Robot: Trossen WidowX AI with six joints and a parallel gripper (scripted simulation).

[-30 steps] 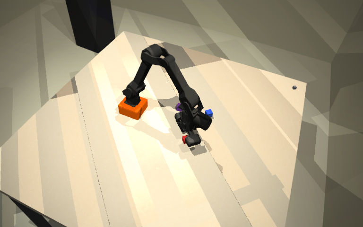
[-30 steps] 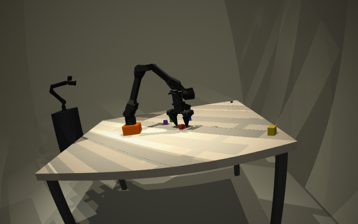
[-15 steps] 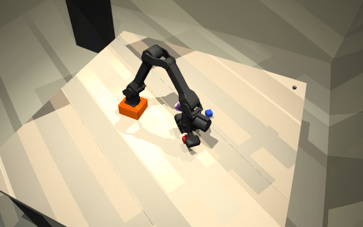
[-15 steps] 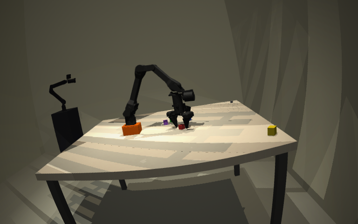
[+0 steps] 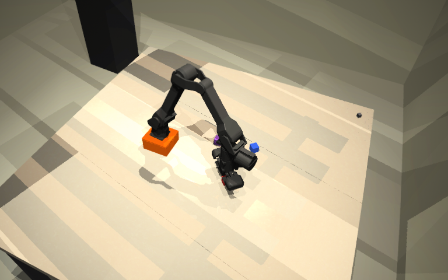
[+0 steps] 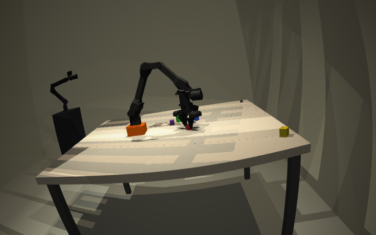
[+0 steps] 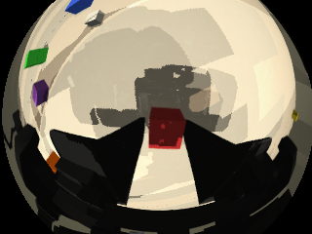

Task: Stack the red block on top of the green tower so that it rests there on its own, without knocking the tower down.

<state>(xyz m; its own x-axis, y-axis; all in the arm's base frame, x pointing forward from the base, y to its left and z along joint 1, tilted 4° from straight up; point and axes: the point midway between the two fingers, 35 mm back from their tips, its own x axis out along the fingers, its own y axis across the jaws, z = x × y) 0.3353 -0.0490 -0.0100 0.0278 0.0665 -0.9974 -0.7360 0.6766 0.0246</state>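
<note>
Now: the purple cube 170 mm to the left of my gripper tip, 120 mm behind it and 10 mm above it. From my gripper tip the other things lie so: blue cube: 210 mm to the left, 30 mm ahead, 10 mm above; red block: 10 mm above; small white cube: 140 mm to the left, 20 mm ahead.
</note>
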